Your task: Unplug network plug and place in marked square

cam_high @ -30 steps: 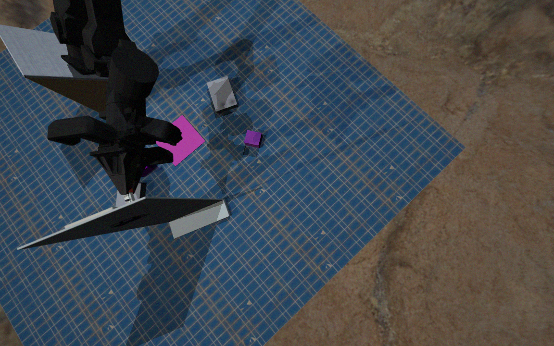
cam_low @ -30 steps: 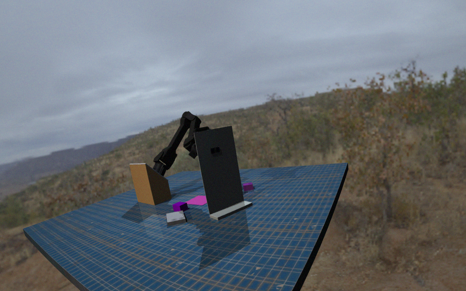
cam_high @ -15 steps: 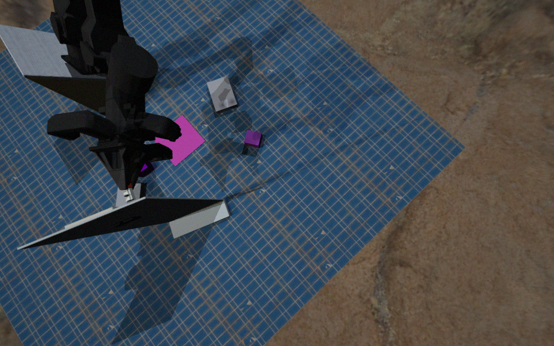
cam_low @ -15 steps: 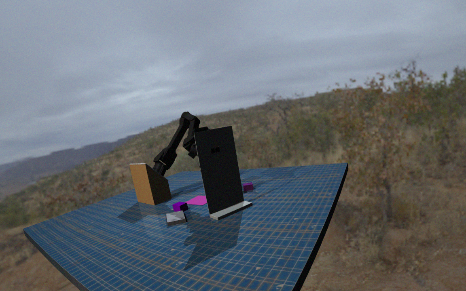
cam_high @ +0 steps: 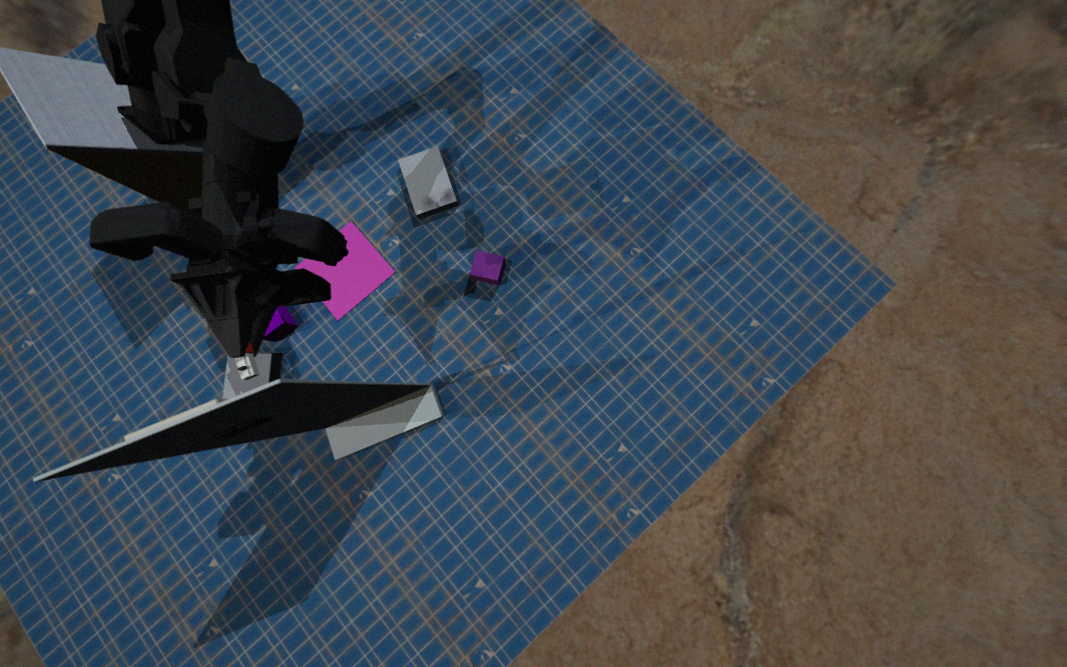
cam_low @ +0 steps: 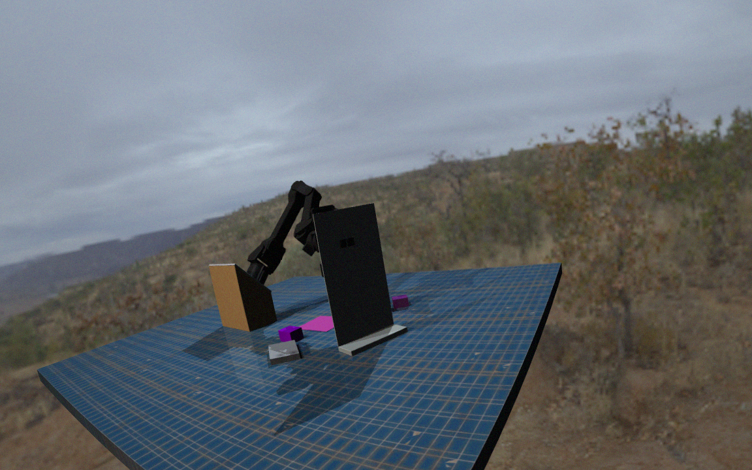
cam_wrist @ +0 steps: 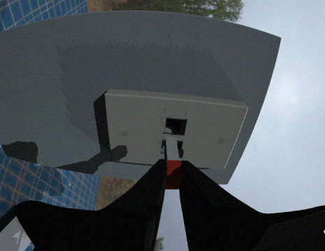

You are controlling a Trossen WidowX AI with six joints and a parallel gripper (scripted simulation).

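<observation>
Now: the marked square 240 mm below my gripper tip, 150 mm behind it and 90 mm to the left of it. From my gripper tip the other things lie so: network plug (right at my gripper tip); grey panel (90 mm below, 50 mm ahead, 40 mm to the right).
</observation>
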